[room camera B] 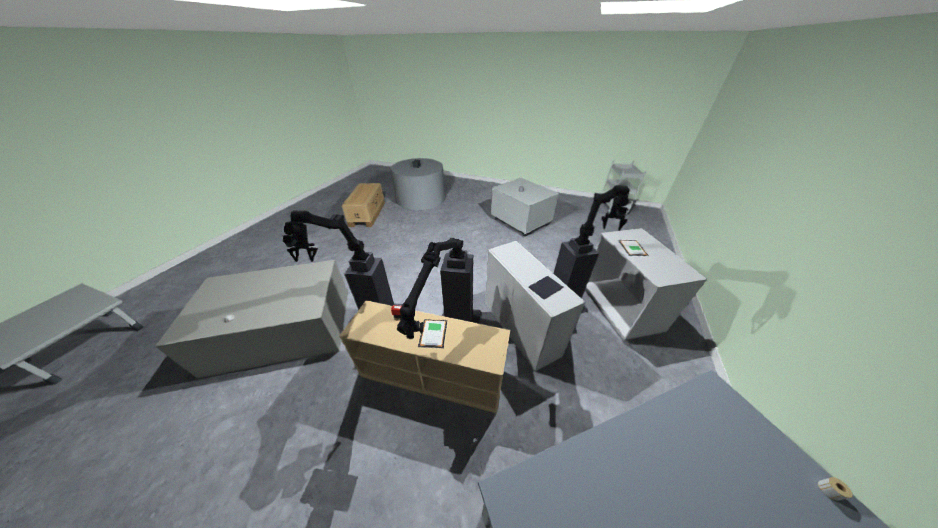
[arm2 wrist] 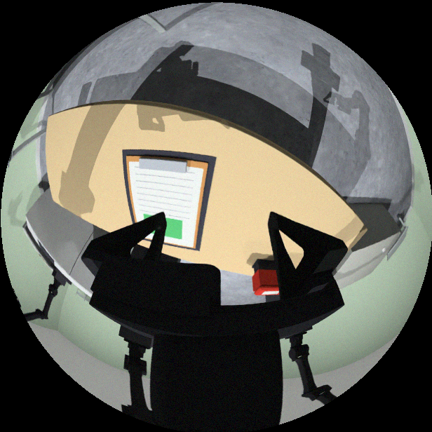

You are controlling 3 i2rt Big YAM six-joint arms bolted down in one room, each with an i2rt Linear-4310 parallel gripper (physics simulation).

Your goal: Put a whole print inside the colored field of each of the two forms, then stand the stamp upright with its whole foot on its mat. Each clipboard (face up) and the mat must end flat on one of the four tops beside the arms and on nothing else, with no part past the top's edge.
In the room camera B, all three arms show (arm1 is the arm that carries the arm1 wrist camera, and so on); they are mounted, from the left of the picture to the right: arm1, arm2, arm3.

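One clipboard lies face up on the wooden top; its green field shows no print. The other clipboard lies face up on the white open-sided unit, with a plain green field. The dark mat lies on the narrow white cabinet. The red stamp is at the wooden top's edge nearest the arm bases, partly behind a finger in the wrist view. Arm2's gripper is open above the wooden top, between clipboard and stamp. Arm1's gripper and arm3's gripper are open in the air.
A small white object lies on the grey block at left. The wooden shelf unit stands between that block and the white cabinet. A tape roll lies on the blue-grey table. Arm2 reaches over the wooden top.
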